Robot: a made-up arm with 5 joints.
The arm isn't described. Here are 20 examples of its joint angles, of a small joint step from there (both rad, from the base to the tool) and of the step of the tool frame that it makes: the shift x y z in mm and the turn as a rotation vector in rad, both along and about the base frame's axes.
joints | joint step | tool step
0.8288 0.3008 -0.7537 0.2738 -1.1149 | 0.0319 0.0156 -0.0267 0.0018 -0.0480 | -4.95 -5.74 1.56 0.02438 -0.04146 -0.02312
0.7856 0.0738 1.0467 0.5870 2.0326 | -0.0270 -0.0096 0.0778 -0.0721 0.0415 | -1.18 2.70 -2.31 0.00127 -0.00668 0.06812
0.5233 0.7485 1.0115 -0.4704 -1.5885 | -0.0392 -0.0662 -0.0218 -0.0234 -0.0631 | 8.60 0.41 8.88 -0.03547 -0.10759 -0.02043
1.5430 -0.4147 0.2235 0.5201 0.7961 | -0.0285 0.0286 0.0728 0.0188 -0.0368 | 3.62 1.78 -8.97 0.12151 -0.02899 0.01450
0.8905 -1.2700 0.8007 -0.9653 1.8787 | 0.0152 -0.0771 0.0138 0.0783 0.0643 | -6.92 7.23 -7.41 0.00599 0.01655 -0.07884
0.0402 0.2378 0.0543 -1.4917 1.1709 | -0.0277 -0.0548 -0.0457 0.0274 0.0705 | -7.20 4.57 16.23 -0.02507 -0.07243 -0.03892
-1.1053 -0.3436 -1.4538 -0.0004 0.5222 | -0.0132 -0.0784 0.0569 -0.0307 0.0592 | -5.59 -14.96 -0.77 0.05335 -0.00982 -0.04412
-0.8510 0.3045 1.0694 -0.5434 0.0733 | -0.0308 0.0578 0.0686 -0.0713 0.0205 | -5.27 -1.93 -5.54 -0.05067 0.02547 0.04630
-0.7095 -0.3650 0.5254 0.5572 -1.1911 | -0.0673 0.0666 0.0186 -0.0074 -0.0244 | 1.39 10.16 -5.89 -0.03957 0.06930 0.05051
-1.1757 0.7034 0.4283 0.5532 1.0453 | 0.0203 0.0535 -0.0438 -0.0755 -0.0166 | 4.25 4.76 -11.08 0.05994 -0.02718 -0.03684
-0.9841 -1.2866 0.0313 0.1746 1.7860 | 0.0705 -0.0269 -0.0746 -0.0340 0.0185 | -12.62 -13.74 6.29 0.10573 -0.08514 -0.08728
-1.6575 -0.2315 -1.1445 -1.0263 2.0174 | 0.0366 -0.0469 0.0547 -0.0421 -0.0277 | 1.20 -11.22 -0.51 0.03564 -0.01839 -0.01828
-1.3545 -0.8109 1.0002 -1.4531 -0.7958 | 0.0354 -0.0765 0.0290 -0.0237 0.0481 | -0.80 -10.57 -1.73 0.06627 -0.02906 -0.08173
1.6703 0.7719 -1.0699 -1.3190 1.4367 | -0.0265 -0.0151 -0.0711 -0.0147 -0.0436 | 9.10 5.49 13.39 -0.10016 0.01289 0.06989
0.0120 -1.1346 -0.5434 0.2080 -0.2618 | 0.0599 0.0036 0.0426 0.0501 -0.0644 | 4.65 4.45 -3.66 0.01359 0.09576 0.00386
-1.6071 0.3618 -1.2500 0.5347 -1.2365 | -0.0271 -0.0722 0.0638 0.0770 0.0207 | -5.17 -10.28 1.87 -0.06753 -0.02305 0.02059
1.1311 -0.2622 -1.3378 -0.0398 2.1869 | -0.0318 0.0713 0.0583 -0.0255 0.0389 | 13.49 -24.22 -2.61 0.09375 0.04520 -0.00714
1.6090 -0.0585 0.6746 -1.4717 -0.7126 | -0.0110 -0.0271 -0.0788 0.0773 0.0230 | 1.72 -0.39 8.55 -0.02810 0.01576 -0.00658
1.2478 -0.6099 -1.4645 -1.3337 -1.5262 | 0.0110 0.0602 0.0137 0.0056 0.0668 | 6.63 -11.51 11.98 0.09582 -0.03704 0.00403
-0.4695 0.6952 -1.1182 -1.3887 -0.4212 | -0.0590 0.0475 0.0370 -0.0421 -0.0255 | 1.60 18.30 -13.33 -0.02518 0.03458 0.08388
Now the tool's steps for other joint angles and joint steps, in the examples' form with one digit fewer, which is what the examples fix.
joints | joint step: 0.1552 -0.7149 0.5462 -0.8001 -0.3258 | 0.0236 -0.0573 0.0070 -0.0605 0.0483
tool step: -9.8 -1.0 4.7 -0.0432 -0.1051 -0.0649
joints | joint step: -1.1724 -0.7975 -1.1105 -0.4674 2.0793 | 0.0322 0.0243 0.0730 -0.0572 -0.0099
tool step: 1.3 10.7 5.1 -0.0395 0.0097 -0.0252
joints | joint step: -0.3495 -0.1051 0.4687 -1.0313 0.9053 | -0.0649 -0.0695 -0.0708 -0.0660 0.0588
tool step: -5.8 8.4 26.3 0.0377 -0.2071 0.0236
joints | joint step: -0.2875 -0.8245 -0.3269 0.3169 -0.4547 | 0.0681 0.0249 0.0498 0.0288 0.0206
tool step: 8.2 0.1 -6.6 -0.0401 0.0966 -0.0826
